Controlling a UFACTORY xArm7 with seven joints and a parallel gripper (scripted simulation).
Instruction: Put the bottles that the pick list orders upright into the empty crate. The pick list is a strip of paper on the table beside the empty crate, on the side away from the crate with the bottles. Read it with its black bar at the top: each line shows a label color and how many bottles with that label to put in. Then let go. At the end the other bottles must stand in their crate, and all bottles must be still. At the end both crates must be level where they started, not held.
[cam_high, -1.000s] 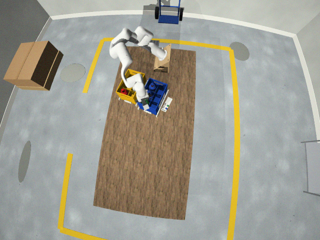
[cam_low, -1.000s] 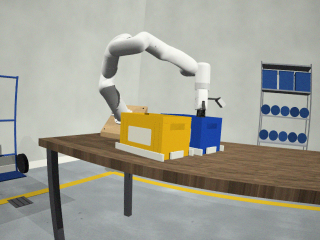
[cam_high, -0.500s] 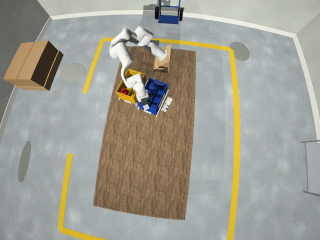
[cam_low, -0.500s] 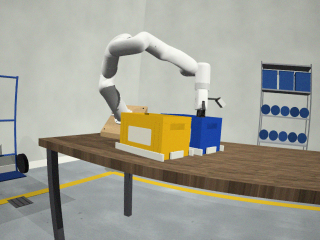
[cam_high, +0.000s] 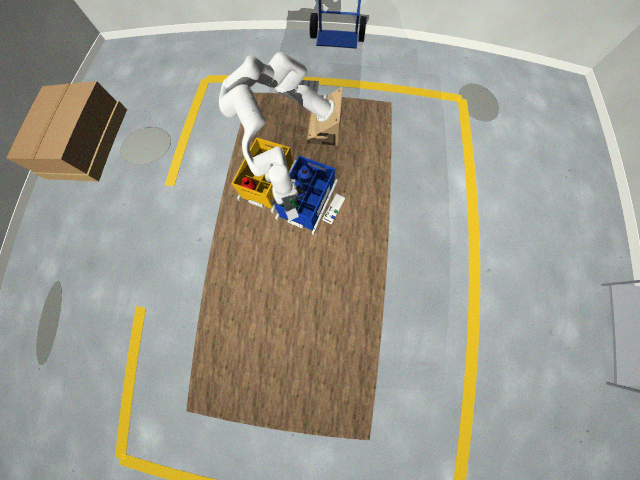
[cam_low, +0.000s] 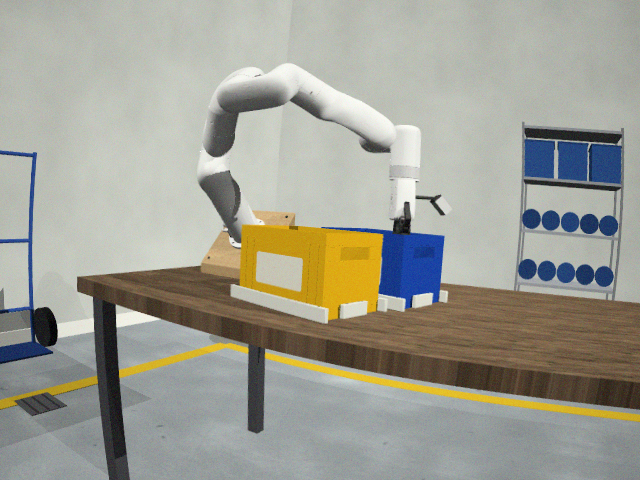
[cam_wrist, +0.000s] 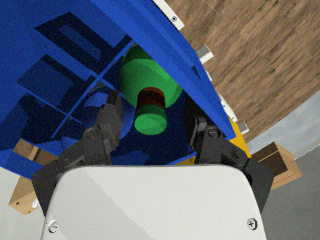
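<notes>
Right now the green-label bottle is 7 cm below my hand. Round my hand: white-label bottle: 15 cm behind, 11 cm to the right, 7 cm below; then blue crate: 7 cm to the left, 7 cm below, 7 cm behind; then blue-label bottle: 9 cm behind, 7 cm below, 3 cm to the left.
</notes>
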